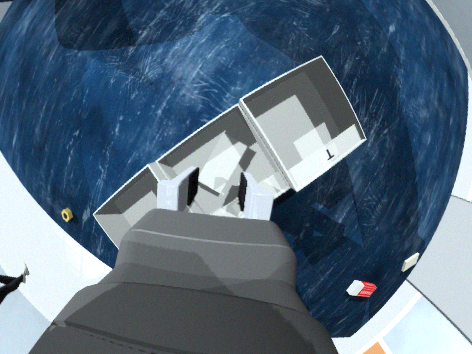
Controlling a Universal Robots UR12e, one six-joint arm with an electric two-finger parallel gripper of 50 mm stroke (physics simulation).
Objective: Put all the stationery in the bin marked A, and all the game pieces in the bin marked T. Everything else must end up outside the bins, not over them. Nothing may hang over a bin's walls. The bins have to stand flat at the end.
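Frame: origin at the arm's base, x back, y right, z up, level; centimetres.
Where they show: gripper, fingertip midpoint: (218, 181).
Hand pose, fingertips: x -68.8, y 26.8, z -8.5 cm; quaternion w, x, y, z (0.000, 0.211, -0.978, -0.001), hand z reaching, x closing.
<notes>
Each offset is from my fingertips to the top centre of the thing. "spot": to the spot under its first point.
My gripper (218, 181) is open and empty, above the middle bin @(dz +1.8, dx +0.0, dy -0.8 cm) (200, 142) of three joined grey bins. The letter of that bin is hidden behind the gripper. Pale shapes and dark shadows show inside it between and below the fingers; I cannot tell whether any is an object. The bin marked T @(spot: dz +1.4, dx -5.8, dy -4.9 cm) (310, 170) is at the right end of the row, and no object is discernible in it. A red-and-white eraser @(dz -1.5, dx -30.3, dy +4.7 cm) (361, 288) lies on the blue table at the lower right. A small off-white block @(dz -2.1, dx -42.0, dy -4.1 cm) (410, 262) lies beyond it, near the table edge.
The third bin @(spot: dz -2.1, dx +8.2, dy +7.5 cm) (122, 197) is at the left end of the row, partly hidden by the gripper body. A brass hex nut @(dz -1.9, dx +16.4, dy +16.0 cm) (66, 215) lies on the table left of the bins, near the edge. The bins' walls stand close around and beside the fingers.
</notes>
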